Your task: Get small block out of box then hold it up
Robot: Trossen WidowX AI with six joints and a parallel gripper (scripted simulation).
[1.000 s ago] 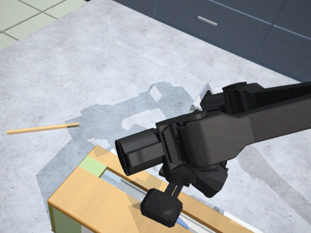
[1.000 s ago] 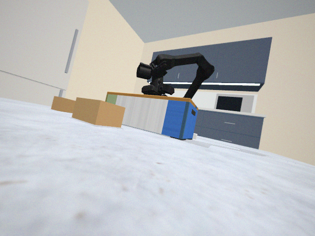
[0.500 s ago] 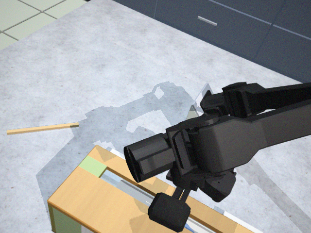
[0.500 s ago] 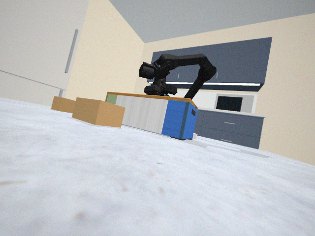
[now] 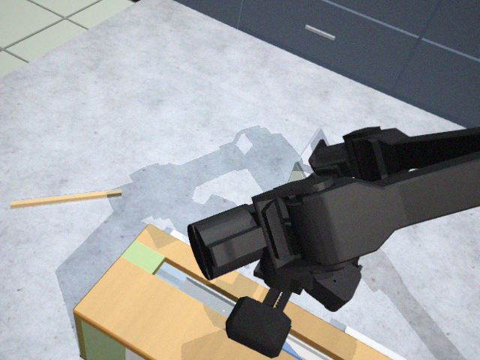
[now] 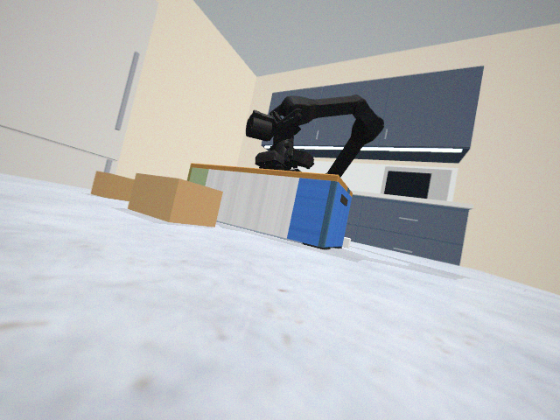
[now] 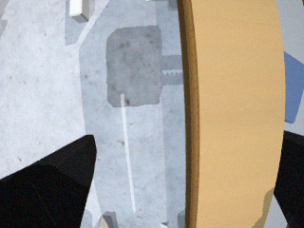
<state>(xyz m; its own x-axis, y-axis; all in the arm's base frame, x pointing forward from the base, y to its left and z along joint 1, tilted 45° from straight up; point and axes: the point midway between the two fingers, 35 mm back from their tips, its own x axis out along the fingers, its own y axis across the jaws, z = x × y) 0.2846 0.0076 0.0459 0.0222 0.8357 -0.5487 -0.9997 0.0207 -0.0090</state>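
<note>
Now: gripper tip 3 cm short of the box, 3 cm above it and 1 cm to the left of it. The rest, counted from my gripper tip: light-blue block (5 cm ahead, 2 cm to the left); thin wooden stick (39 cm to the right, 8 cm below, 5 cm behind).
</note>
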